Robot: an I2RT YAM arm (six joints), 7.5 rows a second.
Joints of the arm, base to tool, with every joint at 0 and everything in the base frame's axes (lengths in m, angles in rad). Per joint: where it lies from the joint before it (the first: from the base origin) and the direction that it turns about. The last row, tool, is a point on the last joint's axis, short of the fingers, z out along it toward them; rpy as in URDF.
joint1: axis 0 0 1 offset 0 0 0.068
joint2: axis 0 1 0 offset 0.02 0.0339 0.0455
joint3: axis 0 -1 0 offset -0.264 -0.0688 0
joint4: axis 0 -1 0 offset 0.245 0.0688 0.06
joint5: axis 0 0 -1 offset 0.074 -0.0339 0.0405
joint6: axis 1 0 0 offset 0.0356 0 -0.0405
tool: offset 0 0 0 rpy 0 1.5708 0
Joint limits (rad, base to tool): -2.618..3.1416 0..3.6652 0..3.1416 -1.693..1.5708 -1.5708..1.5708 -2.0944..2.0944
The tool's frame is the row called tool.
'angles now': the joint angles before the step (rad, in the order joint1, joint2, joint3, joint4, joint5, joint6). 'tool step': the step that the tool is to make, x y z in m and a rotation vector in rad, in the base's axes. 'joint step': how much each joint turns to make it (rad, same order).
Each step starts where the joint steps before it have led.
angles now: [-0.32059 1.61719 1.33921 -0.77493 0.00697 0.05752]
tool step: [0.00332 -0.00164 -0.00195 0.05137 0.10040 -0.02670]
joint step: [-0.00193 0.05502 0.07316 -0.12979 -0.00418 0.02974]
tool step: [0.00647 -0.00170 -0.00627 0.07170 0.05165 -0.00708]
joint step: [-0.00351 0.05352 0.04691 -0.06477 -0.04671 0.02198]
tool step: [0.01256 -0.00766 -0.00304 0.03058 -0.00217 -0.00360]
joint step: [-0.01191 0.05848 0.05850 -0.00783 -0.03071 0.00177]
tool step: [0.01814 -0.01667 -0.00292 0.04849 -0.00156 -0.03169]
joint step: [-0.02911 0.09441 0.10961 -0.02884 -0.04289 0.01703]
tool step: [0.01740 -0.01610 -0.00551 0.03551 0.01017 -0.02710]
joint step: [-0.02386 0.09800 0.11421 -0.03724 -0.02693 0.01191]
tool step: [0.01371 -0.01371 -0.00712 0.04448 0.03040 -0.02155]
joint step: [-0.01977 0.09522 0.11511 -0.06373 -0.02756 0.00961]
